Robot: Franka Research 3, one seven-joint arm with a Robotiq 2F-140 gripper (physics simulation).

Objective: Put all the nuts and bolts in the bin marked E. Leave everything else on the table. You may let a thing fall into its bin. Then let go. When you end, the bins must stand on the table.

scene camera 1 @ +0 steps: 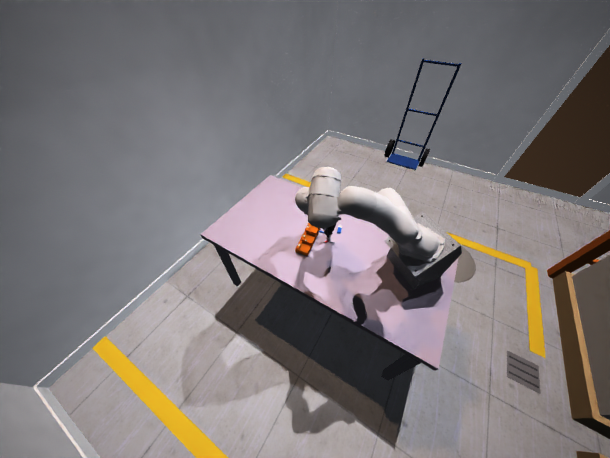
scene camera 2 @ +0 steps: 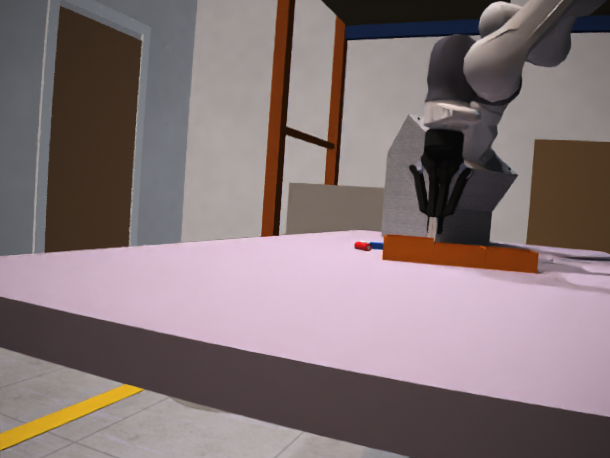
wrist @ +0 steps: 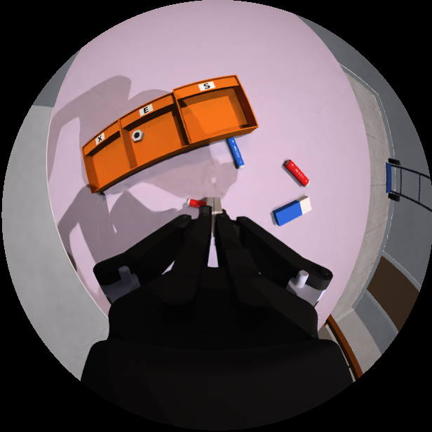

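Observation:
Bin E (wrist: 161, 136) is the middle of three joined orange bins, between X (wrist: 107, 162) and S (wrist: 215, 112). A silver hex nut (wrist: 137, 135) lies in bin E near the divider to X. My gripper (wrist: 213, 206) (scene camera 2: 434, 234) is shut low over the table on the robot's side of the bins. Its pale fingertip pads are together, and no object shows between them. A red battery (wrist: 197, 203) lies at the left fingertip, partly hidden by it. No bolt shows in the views; the table right under the fingertips is hidden.
A blue battery (wrist: 235, 152) lies beside bin S. Another red battery (wrist: 296, 173) (scene camera 2: 362, 245) and a blue-and-white eraser (wrist: 291, 211) (scene camera 1: 339, 229) lie right of the gripper in the wrist view. The bin walls stand close to the fingers.

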